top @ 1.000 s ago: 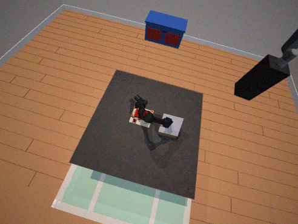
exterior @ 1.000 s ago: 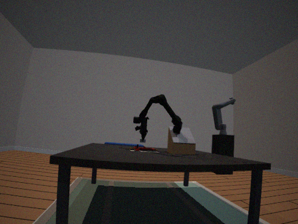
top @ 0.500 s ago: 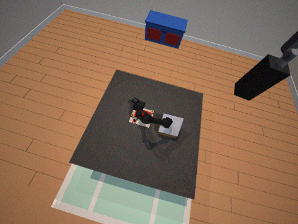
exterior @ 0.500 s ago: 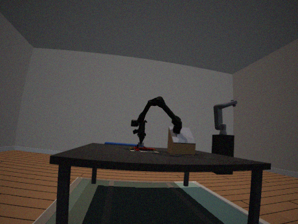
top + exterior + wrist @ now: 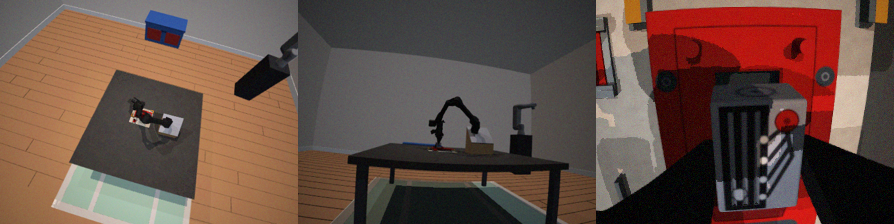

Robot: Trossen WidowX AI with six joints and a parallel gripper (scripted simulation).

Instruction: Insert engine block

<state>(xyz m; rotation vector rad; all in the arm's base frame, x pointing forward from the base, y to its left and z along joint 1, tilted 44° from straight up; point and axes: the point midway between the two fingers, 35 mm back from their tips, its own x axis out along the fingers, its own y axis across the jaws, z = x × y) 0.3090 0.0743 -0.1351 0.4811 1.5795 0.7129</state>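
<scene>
Right now my gripper tip is 10 mm above the grey engine block.
</scene>
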